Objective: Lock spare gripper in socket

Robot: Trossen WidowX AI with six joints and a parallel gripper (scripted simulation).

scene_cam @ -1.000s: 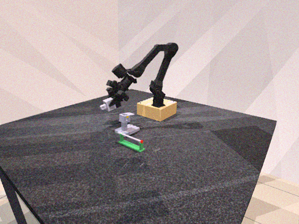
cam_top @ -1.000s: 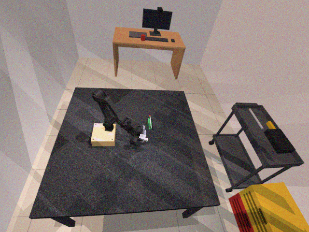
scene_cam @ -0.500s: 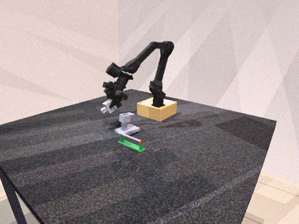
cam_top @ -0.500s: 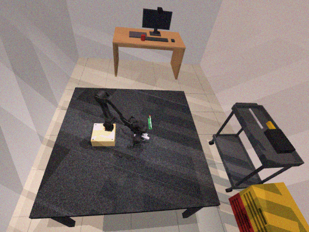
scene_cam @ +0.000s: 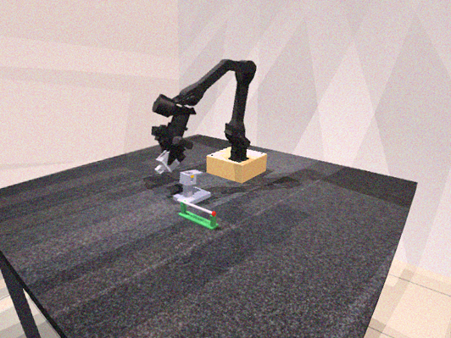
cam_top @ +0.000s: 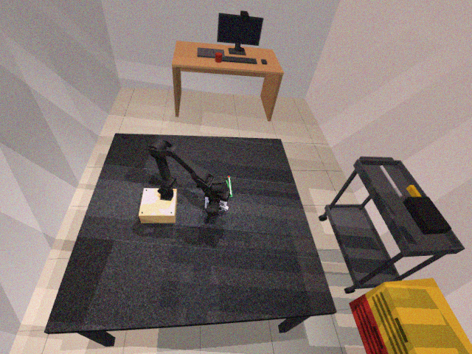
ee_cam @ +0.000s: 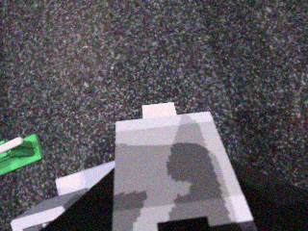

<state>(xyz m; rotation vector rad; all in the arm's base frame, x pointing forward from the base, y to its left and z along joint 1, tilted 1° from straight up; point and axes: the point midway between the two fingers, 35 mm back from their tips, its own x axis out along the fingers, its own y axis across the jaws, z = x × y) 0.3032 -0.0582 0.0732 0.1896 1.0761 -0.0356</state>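
Right now my gripper tip is 4 cm past the grey mount, 9 cm to the right of it and 7 cm above it. The rest, counted from my gripper tip: green cradle 4 cm ahead, 23 cm to the left, 9 cm below; spare gripper 1 cm behind, 1 cm above.
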